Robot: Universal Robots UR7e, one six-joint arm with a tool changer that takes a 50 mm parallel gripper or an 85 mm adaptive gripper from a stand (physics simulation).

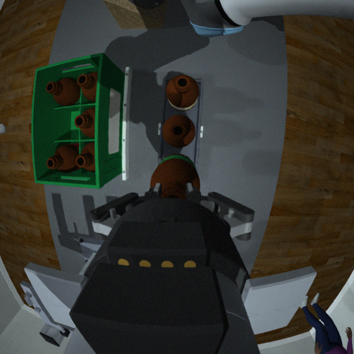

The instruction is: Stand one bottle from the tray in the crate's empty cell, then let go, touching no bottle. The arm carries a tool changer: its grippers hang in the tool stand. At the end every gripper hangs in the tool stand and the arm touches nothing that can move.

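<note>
My gripper is shut on a brown bottle with a green band. The bottle is raised, and its band shows beyond the fingertips, over the near end of the tray. Its neck is partly hidden by the gripper. Two brown bottles stand in the tray: a middle bottle and a far bottle with a cream band. The green crate is at the left with several brown bottles, including one bottle in the middle row's right cell. The empty cell is the left one of that row.
A white upright bar stands along the crate's right side. A wooden block is at the top left, and a white and blue arm part is at the top. Pale grey panels flank the gripper at the bottom. A person's legs show at bottom right.
</note>
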